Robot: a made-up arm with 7 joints.
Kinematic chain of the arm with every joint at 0, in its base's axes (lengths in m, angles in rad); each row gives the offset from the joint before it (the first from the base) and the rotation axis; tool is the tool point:
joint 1: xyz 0 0 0.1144 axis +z
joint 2: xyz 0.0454 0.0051 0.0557 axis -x
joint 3: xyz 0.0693 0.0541 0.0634 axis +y
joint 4: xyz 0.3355 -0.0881 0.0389 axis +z
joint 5: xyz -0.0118 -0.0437 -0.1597 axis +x
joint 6: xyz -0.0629 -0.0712 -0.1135 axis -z
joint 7: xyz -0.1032 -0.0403 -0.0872 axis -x
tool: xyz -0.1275 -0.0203 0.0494
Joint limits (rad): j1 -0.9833..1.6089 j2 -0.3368..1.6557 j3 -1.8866..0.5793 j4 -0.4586..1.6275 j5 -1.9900..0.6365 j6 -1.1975..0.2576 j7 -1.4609..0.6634
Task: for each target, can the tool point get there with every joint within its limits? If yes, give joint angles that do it. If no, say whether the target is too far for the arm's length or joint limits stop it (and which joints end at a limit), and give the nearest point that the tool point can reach.
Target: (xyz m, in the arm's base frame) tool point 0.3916 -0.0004 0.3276
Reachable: yes | joints 0.6534 1.0632 -0.6893 -0.2358 -0.0282 -0.4322 -0.4431
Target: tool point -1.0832 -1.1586 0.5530
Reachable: no: too far | nearest point -0.3575 -0.5574 0.5433 | short by 0.942 m
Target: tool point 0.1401 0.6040 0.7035
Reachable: yes | joints 1.1463 0.9594 -0.9572 1.2431 -0.2748 -0.4730 -0.3152
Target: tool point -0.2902 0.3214 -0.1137
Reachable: no: joint limits stop it (at a limit: joint 1, joint 2, joint 4, joint 5, joint 7) | nearest point -0.1904 0.2779 -0.0510 | short by 0.126 m
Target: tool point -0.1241 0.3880 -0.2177
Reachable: no: joint limits stop it (at a limit: joint 1, joint 2, joint 4, joint 5, joint 7) | nearest point -0.0654 0.3535 -0.1728 | short by 0.082 m
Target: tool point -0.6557 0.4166 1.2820
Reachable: no: too far | nearest point -0.4295 0.3049 0.8933 | short by 0.463 m
